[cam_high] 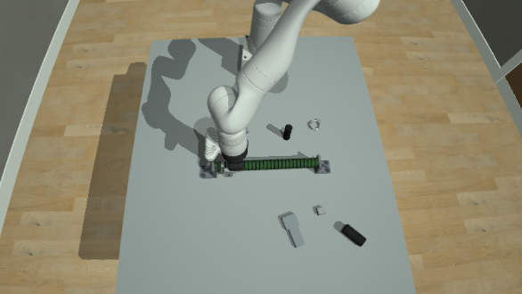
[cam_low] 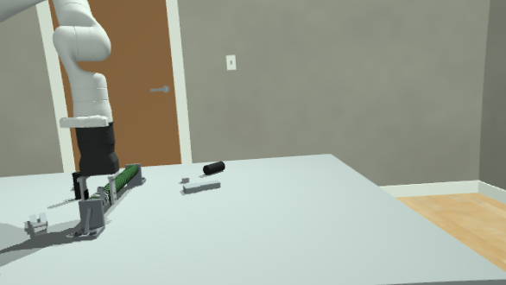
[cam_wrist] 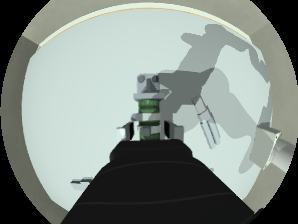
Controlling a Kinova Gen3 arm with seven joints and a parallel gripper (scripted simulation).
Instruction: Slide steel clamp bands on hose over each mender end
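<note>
My hand is 120 mm past the grey stepped tool, 50 mm above it and 20 mm to the right of it. Also, from my hand: small grey cube (260 mm to the left, 200 mm ahead, 50 mm below); black cylinder (220 mm to the left, 80 mm behind, 20 mm below).
</note>
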